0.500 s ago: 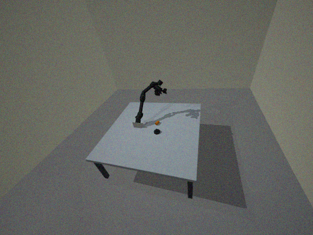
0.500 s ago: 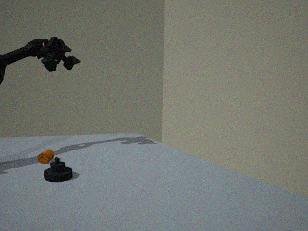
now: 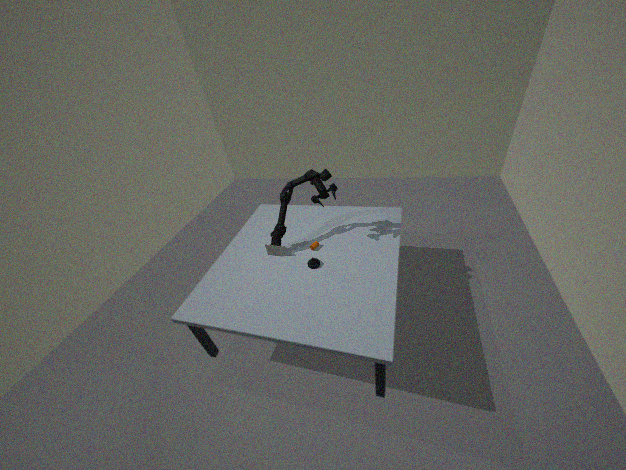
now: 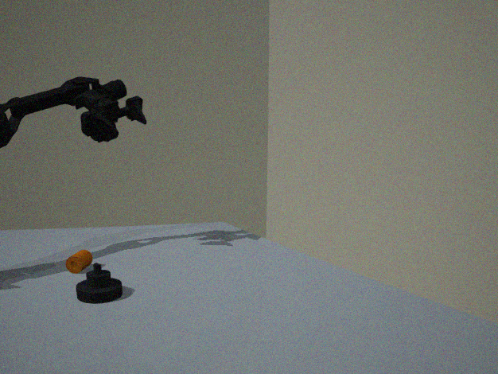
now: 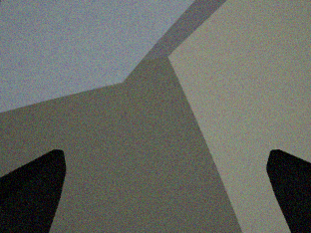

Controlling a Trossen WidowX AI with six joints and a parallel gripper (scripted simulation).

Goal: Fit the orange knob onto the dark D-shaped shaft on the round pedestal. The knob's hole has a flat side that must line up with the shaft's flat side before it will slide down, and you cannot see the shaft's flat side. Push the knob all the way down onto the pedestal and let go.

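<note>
My gripper tip is 12 cm past the orange knob, 10 cm to the left of it and 32 cm above it. Also, from my gripper tip: dark round pedestal: 6 cm behind, 26 cm to the right, 31 cm below.
</note>
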